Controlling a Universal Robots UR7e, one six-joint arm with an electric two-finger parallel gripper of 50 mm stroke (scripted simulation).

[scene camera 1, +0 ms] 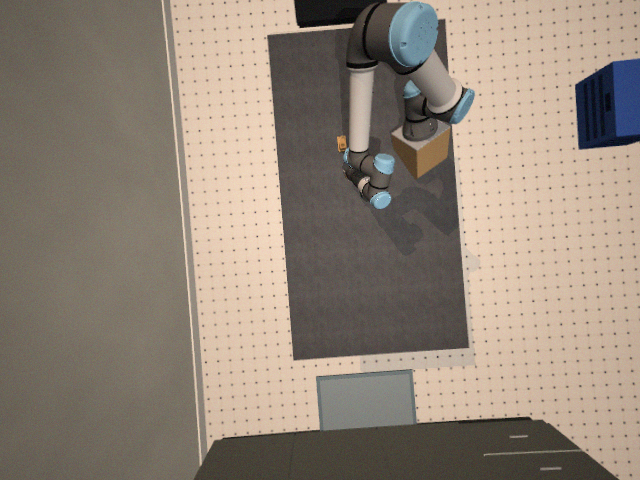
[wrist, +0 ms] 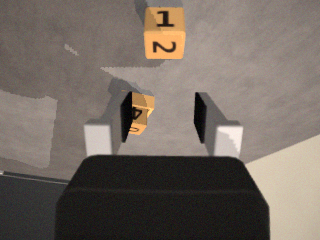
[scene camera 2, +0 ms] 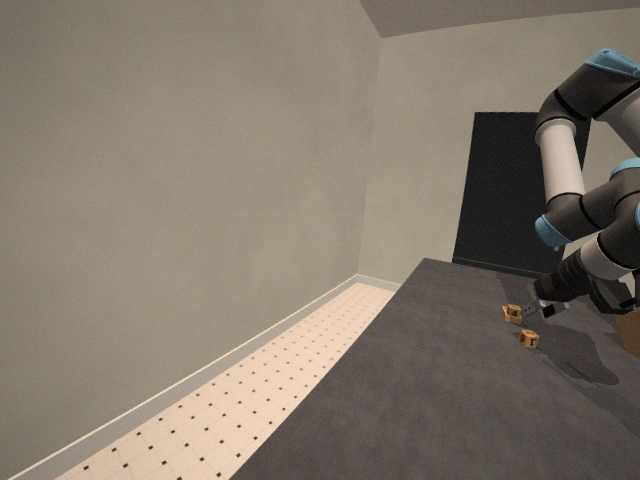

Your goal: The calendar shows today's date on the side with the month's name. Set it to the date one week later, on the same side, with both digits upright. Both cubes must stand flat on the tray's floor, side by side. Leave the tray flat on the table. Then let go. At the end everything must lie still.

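There's a number cube (wrist: 164, 35) that I can see here. I can see my gripper (wrist: 163, 107) too, and that same gripper (scene camera 2: 534, 312) is visible from the scene camera as well.
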